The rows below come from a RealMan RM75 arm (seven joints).
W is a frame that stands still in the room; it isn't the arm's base.
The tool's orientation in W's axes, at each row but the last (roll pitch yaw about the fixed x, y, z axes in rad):
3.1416 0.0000 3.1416
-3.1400 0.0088 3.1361
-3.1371 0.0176 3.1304
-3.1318 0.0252 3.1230
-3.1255 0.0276 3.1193
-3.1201 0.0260 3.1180
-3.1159 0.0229 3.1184
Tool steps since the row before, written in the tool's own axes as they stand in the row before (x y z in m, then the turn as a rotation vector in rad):
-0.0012 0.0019 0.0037 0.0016 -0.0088 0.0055
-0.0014 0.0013 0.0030 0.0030 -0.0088 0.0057
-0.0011 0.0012 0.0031 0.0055 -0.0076 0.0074
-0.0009 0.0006 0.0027 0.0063 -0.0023 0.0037
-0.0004 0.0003 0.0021 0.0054 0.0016 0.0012
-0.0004 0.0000 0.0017 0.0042 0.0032 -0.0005
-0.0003 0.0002 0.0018 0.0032 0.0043 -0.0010
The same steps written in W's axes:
0.0012 0.0019 -0.0037 -0.0016 -0.0088 -0.0055
0.0014 0.0013 -0.0030 -0.0030 -0.0088 -0.0057
0.0012 0.0012 -0.0031 -0.0055 -0.0076 -0.0075
0.0010 0.0006 -0.0027 -0.0062 -0.0022 -0.0038
0.0005 0.0003 -0.0021 -0.0053 0.0017 -0.0014
0.0004 0.0000 -0.0017 -0.0041 0.0033 0.0003
0.0003 0.0001 -0.0018 -0.0031 0.0044 0.0008

